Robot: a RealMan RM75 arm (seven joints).
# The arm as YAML. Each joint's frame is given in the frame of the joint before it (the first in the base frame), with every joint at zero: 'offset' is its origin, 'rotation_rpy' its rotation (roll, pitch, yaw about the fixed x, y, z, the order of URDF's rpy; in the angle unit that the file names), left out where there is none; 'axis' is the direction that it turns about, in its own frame. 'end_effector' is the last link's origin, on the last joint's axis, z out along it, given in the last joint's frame.
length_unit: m
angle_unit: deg
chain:
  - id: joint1
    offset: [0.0, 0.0, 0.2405]
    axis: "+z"
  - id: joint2
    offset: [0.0, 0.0, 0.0]
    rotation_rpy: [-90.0, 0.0, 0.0]
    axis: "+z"
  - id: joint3
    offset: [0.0, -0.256, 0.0]
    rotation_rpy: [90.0, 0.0, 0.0]
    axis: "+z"
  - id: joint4
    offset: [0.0, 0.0, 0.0]
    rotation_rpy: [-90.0, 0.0, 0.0]
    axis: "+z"
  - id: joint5
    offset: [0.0, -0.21, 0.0]
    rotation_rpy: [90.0, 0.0, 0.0]
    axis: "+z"
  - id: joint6
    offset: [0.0, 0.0, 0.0]
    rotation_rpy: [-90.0, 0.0, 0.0]
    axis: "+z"
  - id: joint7
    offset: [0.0, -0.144, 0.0]
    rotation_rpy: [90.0, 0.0, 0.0]
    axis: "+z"
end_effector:
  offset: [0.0, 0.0, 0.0]
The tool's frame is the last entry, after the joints.
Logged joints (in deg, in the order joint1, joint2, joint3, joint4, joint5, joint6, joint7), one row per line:
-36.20, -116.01, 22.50, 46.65, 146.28, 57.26, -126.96
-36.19, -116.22, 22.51, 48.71, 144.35, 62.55, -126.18
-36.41, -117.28, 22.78, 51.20, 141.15, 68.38, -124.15
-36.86, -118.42, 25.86, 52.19, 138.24, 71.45, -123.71
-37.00, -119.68, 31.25, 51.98, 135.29, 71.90, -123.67
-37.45, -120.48, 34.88, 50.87, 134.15, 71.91, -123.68
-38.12, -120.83, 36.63, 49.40, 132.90, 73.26, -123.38
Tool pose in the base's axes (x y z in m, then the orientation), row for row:
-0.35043, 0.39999, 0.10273, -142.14, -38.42, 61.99
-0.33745, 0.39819, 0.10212, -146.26, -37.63, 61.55
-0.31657, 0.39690, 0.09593, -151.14, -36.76, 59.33
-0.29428, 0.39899, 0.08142, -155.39, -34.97, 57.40
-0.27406, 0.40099, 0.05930, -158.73, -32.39, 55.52
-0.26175, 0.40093, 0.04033, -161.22, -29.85, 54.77
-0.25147, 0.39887, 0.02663, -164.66, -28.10, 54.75
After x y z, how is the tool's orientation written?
As angles about the fixed x, y, z axes (roll, pitch, yaw), in degrees.
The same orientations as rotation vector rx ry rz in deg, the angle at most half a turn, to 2 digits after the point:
-101.93, -79.10, -15.64
-106.16, -79.06, -18.11
-112.39, -77.39, -21.94
-118.51, -75.88, -24.08
-124.34, -74.36, -24.53
-128.58, -73.96, -23.80
-132.53, -74.39, -24.35

